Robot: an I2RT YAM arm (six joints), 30 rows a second.
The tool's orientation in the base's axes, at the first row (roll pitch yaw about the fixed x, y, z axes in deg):
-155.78 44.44 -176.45
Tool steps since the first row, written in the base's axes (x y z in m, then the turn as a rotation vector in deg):
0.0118 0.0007 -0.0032 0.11 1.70 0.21
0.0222 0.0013 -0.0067 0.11 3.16 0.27
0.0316 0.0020 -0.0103 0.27 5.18 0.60
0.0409 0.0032 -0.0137 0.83 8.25 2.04
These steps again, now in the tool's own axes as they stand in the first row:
-0.0062 0.0043 0.0096 -0.30 1.54 -0.69
-0.0112 0.0083 0.0186 -0.41 2.88 -1.27
-0.0154 0.0121 0.0269 -0.84 4.69 -2.13
-0.0197 0.0164 0.0348 -2.38 7.25 -3.83

